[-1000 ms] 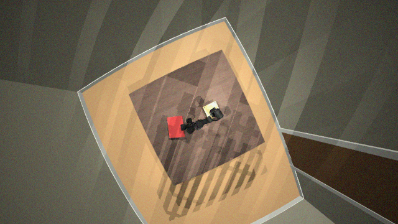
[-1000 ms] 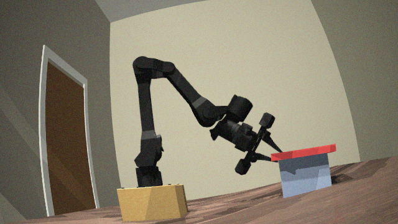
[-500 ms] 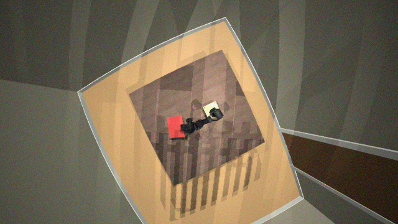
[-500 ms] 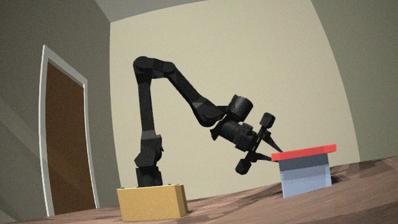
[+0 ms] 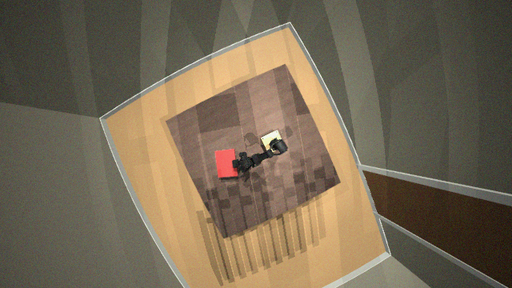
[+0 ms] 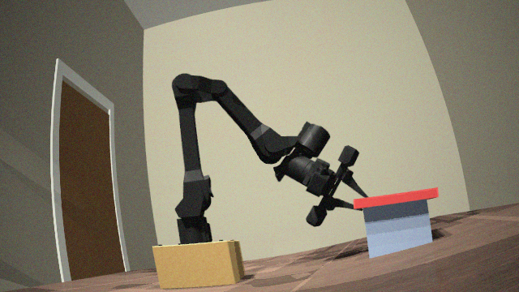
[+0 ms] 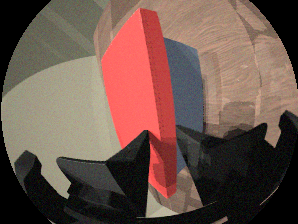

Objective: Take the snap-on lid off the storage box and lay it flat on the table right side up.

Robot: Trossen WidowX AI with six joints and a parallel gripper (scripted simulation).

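Now: gripper tip 7 cm short of the red lid, 2 cm to the left of it and 1 cm above it. Round my gripper tip: blue storage box: 7 cm ahead, 2 cm to the right, 6 cm below.
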